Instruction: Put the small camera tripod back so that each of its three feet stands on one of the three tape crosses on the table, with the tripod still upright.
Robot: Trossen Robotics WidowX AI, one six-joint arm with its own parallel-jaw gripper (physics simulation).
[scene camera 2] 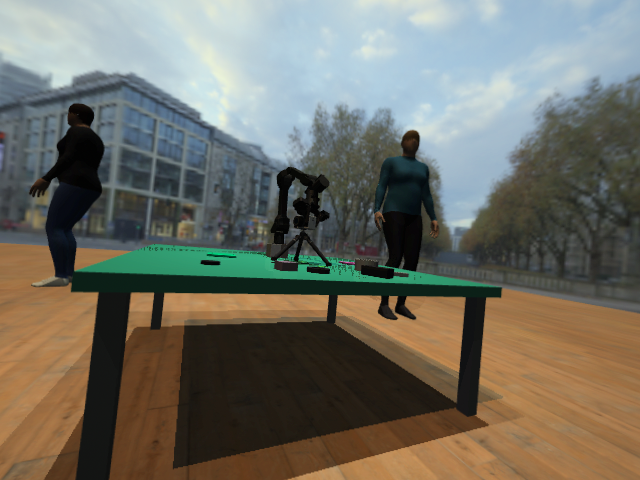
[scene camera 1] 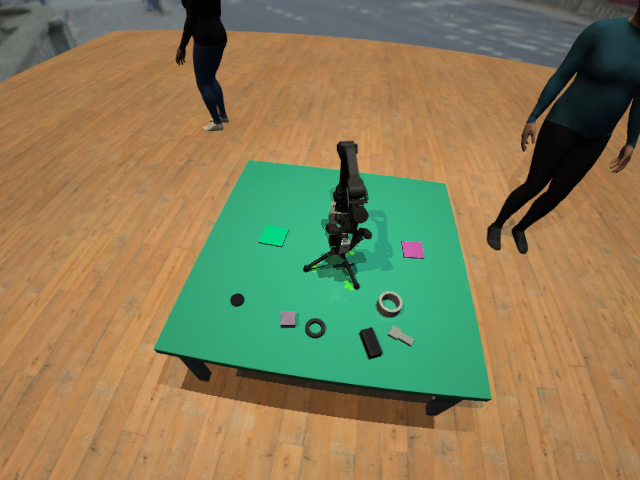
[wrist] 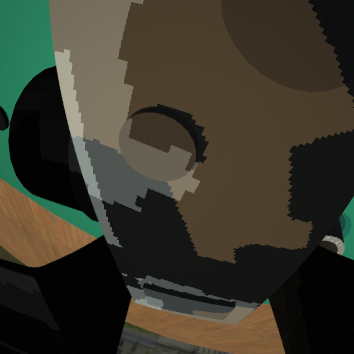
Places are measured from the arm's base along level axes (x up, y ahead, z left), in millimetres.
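Where they show: gripper, fingertip midpoint: (scene camera 2: 311,225) (scene camera 1: 343,250); arm's base, link origin: (scene camera 2: 278,244) (scene camera 1: 341,207).
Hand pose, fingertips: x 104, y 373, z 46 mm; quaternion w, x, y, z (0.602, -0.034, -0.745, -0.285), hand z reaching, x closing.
Note:
Each offset is from my fingertips to the top centre of the thing. "*": to the spot under its first point.
The small black tripod (scene camera 1: 351,271) (scene camera 2: 302,237) stands upright near the table's middle. Its grey and brown head block @(* dx +41, dy -69, dz -18 mm) (wrist: 225,150) fills much of the wrist view. My gripper (scene camera 1: 348,232) (scene camera 2: 311,219) (wrist: 199,226) points down from above, shut on the tripod's head with one finger on each side. Bright green tape crosses show around the legs: a left cross @(dx -178, dy -18, dz -121 mm) (scene camera 1: 314,268), a front cross @(dx -178, dy +48, dz +50 mm) (scene camera 1: 349,285) and a back cross (scene camera 1: 350,252). The left foot appears just left of its cross, the front foot just right of the front one. The back foot is hidden. Whether the feet touch the table cannot be told.
The green table (scene camera 1: 222,330) (scene camera 2: 258,284) bears a bright green square @(* dx -169, dy -167, dz -359 mm) (scene camera 1: 273,235), a magenta square @(* dx -169, dy -221, dz +346 mm) (scene camera 1: 413,249), a black disc @(dx -168, dy +221, dz -411 mm) (scene camera 1: 237,299), a mauve block @(dx -151, dy +270, dz -175 mm) (scene camera 1: 287,318), a black ring @(dx -163, dy +282, dz -62 mm) (scene camera 1: 308,334), a grey ring @(dx -130, dy +126, dz +229 mm) (scene camera 1: 381,309), a black block @(dx -144, dy +309, dz +162 mm) (scene camera 1: 370,342) and a grey piece @(dx -164, dy +256, dz +285 mm) (scene camera 1: 402,335).

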